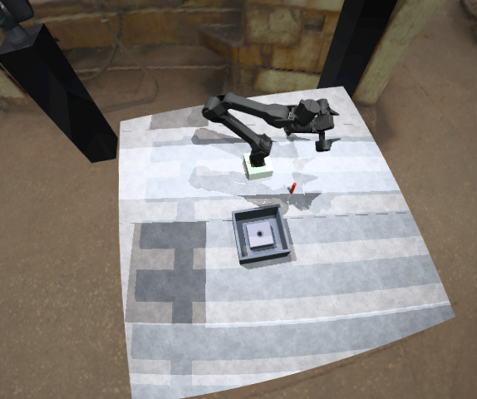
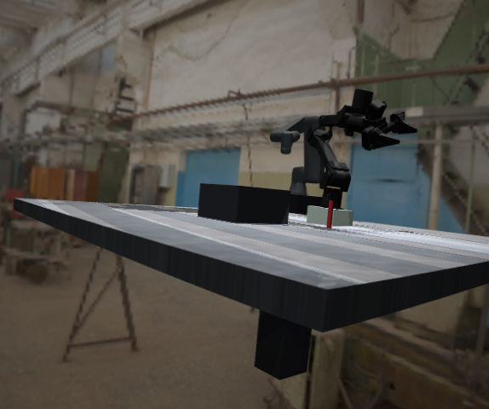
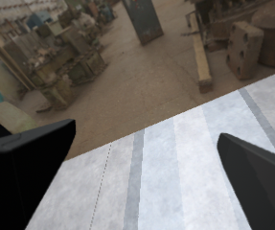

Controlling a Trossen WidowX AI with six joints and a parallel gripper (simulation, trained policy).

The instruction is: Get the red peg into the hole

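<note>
My gripper tip is 240 mm above the red peg, 170 mm to the left of it and 110 mm short of it. Also, from my gripper tip: pale plate (350 mm to the right, 290 mm ahead, 230 mm below); then box (350 mm to the right, 290 mm ahead, 250 mm below).
</note>
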